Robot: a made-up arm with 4 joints.
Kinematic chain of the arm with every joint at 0, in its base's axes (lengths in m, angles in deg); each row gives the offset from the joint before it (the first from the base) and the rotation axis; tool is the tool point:
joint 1: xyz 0 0 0.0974 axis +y
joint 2: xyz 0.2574 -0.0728 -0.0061 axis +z
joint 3: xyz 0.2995 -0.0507 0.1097 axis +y
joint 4: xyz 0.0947 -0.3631 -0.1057 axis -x
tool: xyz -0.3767 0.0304 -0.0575
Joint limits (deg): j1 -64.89..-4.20 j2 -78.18..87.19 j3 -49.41..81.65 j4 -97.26..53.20
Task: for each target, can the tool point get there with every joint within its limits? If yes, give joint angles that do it. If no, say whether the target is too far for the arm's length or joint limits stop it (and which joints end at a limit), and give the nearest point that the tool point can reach.
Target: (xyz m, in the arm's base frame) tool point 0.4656 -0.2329 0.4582
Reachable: yes | joints -46.46 55.79 -11.24 -30.03
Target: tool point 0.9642 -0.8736 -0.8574
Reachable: no: too far | nearest point 0.5842 -0.4672 -0.0779 | short by 0.958 m
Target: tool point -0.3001 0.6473 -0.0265
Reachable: no: joint limits stop it (at a limit: joint 1, joint 2) | nearest point -0.1856 -0.1281 0.0261 | short by 0.786 m
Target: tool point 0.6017 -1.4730 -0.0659
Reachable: no: too far | nearest point 0.4009 -0.5665 -0.0114 | short by 0.930 m
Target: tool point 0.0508 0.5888 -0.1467
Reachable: no: joint limits stop it (at a limit: joint 1, joint 2) | nearest point -0.0818 -0.1350 -0.0161 | short by 0.747 m
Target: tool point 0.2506 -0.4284 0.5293
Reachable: yes | joints -39.44 33.75 43.59 26.82
